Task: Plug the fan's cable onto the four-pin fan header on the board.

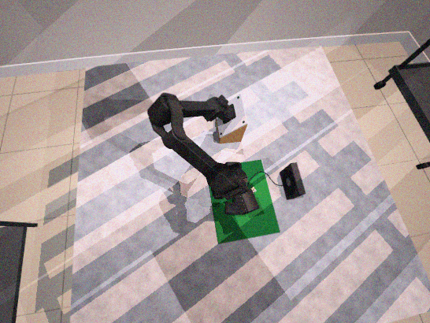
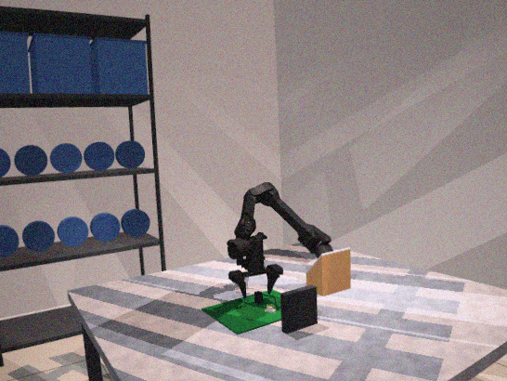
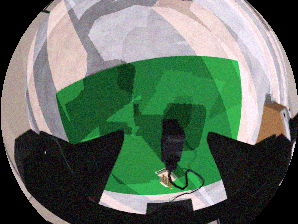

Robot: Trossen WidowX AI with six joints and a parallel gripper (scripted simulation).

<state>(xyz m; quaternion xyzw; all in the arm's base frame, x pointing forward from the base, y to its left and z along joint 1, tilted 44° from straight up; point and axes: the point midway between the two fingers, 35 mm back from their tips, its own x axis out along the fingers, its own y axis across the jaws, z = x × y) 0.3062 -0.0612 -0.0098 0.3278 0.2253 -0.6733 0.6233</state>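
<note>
The green board is 3 cm ahead of my gripper tip, 4 cm to the left of it and 4 cm below it. From my gripper tip the other things lie so: pale plug: 9 cm to the left, 3 cm below; then black fan: 23 cm to the left, 3 cm above.
</note>
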